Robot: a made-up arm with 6 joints.
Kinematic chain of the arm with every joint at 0, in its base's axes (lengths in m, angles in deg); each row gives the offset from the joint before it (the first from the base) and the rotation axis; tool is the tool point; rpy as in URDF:
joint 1: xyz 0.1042 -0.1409 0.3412 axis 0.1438 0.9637 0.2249
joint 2: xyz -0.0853 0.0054 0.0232 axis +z
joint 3: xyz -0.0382 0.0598 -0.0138 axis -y
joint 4: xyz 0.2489 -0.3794 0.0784 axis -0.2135 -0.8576 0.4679
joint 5: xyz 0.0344 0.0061 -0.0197 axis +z
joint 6: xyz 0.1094 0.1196 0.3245 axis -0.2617 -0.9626 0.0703
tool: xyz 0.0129 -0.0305 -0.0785 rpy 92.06 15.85 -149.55
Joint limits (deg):
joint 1: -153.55..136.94
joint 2: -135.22..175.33
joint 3: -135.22..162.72
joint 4: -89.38..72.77
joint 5: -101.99..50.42
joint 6: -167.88..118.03
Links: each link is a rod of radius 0.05 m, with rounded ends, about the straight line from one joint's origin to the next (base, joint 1, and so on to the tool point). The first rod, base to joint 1, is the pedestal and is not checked.
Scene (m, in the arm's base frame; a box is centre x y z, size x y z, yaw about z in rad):
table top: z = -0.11
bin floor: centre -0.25 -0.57 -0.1 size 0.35 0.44 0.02 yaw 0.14
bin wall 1: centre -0.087 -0.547 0 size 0.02 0.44 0.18 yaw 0.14
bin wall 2: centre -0.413 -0.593 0 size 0.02 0.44 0.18 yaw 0.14
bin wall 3: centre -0.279 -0.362 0 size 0.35 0.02 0.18 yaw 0.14
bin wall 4: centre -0.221 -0.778 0 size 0.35 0.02 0.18 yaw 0.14
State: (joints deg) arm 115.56 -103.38 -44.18 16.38 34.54 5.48
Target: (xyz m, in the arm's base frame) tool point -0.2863 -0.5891 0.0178
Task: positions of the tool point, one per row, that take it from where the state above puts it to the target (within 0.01 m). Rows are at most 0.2 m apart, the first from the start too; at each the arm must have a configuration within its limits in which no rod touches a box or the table.
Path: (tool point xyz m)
1: 0.1271 -0.6213 0.4351
2: -0.0273 -0.6585 0.3768
3: -0.1578 -0.6566 0.2750
4: -0.2458 -0.6279 0.1484
5: -0.2863 -0.5891 0.0178

